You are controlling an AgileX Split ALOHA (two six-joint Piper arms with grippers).
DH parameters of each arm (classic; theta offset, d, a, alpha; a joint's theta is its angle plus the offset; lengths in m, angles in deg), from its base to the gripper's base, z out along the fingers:
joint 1: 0 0.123 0 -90
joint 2: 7.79 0 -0.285 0
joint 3: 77.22 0 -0.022 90
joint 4: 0 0.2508 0 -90
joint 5: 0 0 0.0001 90
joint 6: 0 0.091 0 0
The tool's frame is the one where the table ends.
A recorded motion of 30 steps. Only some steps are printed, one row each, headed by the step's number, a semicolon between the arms.
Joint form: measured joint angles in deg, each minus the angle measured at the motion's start. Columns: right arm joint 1, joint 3, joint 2, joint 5, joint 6, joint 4; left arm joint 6, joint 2, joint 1, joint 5, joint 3, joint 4.
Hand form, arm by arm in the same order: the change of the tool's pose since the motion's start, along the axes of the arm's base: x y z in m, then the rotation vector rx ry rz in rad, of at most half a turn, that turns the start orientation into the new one. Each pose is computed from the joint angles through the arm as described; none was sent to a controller.
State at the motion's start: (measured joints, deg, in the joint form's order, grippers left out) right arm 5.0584 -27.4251 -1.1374 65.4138 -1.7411 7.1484; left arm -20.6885 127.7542 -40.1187 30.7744 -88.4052 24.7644
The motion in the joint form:
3: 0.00 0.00 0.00 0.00 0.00 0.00; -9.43 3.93 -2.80 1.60 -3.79 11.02
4: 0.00 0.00 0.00 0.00 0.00 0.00; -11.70 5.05 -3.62 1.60 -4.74 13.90
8: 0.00 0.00 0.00 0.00 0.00 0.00; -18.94 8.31 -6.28 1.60 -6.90 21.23
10: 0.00 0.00 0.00 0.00 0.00 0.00; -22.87 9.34 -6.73 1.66 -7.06 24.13
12: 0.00 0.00 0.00 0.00 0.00 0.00; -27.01 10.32 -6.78 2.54 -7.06 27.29
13: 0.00 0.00 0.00 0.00 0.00 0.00; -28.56 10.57 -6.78 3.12 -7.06 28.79
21: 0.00 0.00 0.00 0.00 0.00 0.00; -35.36 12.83 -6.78 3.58 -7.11 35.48
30: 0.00 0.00 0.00 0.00 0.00 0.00; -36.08 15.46 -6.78 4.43 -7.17 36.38
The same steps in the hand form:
3: 0.0000 0.0000 0.0000 0.0000 0.0000 0.0000; 0.0015 -0.0200 -0.0120 0.0583 -0.0742 -0.0053
4: 0.0000 0.0000 0.0000 0.0000 0.0000 0.0000; 0.0012 -0.0264 -0.0158 0.0683 -0.0977 -0.0149
8: 0.0000 0.0000 0.0000 0.0000 0.0000 0.0000; -0.0044 -0.0462 -0.0302 0.0817 -0.1495 -0.0316
10: 0.0000 0.0000 0.0000 0.0000 0.0000 0.0000; -0.0051 -0.0485 -0.0368 0.0814 -0.1632 -0.0138
12: 0.0000 0.0000 0.0000 0.0000 0.0000 0.0000; -0.0038 -0.0466 -0.0437 0.0938 -0.1771 0.0177
13: 0.0000 0.0000 0.0000 0.0000 0.0000 0.0000; -0.0029 -0.0455 -0.0450 0.1028 -0.1874 0.0288
21: 0.0000 0.0000 0.0000 0.0000 0.0000 0.0000; 0.0002 -0.0434 -0.0602 0.1233 -0.2255 0.0508
30: 0.0000 0.0000 0.0000 0.0000 0.0000 0.0000; -0.0013 -0.0398 -0.0817 0.1682 -0.2058 0.0534

